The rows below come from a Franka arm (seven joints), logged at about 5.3 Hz.
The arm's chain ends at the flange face. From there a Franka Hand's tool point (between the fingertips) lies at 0.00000 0.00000 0.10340 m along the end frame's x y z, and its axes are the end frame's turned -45 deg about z.
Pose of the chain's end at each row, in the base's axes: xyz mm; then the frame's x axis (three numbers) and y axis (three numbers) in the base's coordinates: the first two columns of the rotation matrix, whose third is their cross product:
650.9, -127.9, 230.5, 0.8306, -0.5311, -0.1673, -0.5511, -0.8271, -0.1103
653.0, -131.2, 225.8, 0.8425, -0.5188, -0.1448, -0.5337, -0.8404, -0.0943
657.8, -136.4, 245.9, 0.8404, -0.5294, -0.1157, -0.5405, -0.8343, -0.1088
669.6, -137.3, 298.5, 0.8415, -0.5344, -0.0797, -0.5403, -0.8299, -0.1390
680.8, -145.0, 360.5, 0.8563, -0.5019, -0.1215, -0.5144, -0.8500, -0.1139
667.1, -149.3, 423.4, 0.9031, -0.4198, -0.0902, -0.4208, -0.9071, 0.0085
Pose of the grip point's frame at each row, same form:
642.6, -108.9, 129.2, 0.9770, 0.2093, -0.0403, 0.1976, -0.9604, -0.1963
645.5, -115.0, 124.0, 0.9731, 0.2274, -0.0357, 0.2184, -0.9611, -0.1691
653.8, -120.5, 143.8, 0.9764, 0.2156, -0.0049, 0.2121, -0.9643, -0.1587
670.4, -120.8, 196.4, 0.9771, 0.2090, 0.0419, 0.2130, -0.9647, -0.1546
676.0, -128.5, 258.5, 0.9692, 0.2461, -0.0054, 0.2418, -0.9559, -0.1665
658.3, -146.2, 320.4, 0.9361, 0.3446, -0.0698, 0.3410, -0.9383, -0.0578

